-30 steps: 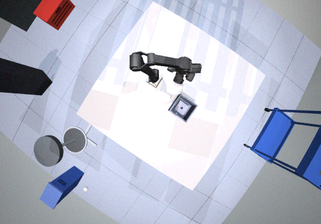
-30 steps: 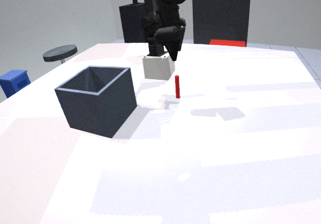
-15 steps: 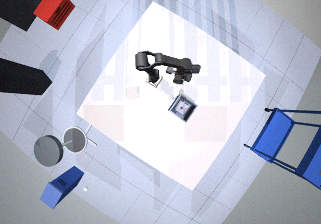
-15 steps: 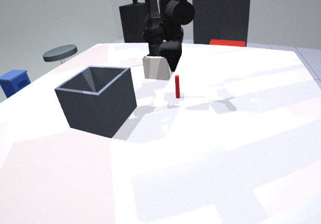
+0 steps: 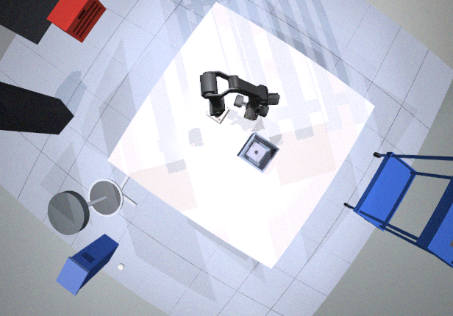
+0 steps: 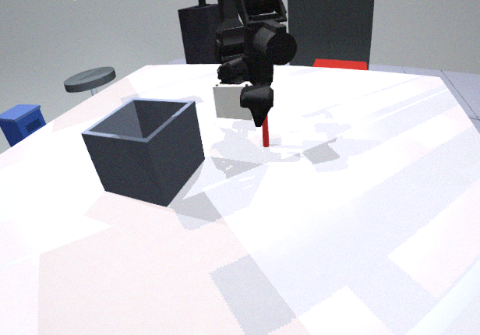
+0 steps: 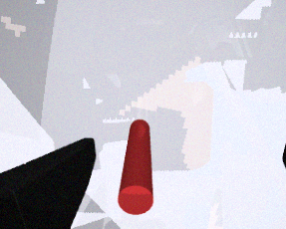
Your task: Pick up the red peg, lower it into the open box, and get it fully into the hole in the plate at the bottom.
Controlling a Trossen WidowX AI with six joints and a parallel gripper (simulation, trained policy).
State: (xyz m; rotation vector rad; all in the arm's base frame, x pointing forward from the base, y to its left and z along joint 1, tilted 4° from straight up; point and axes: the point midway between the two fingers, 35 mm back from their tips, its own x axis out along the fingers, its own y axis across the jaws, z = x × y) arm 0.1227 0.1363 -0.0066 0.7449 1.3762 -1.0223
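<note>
Now: the red peg 20 mm to the left of my gripper tip, 20 mm below it and 20 mm ahead of it. Also, from my gripper tip: pale plate (210 mm ahead, 140 mm to the right, 20 mm below).
</note>
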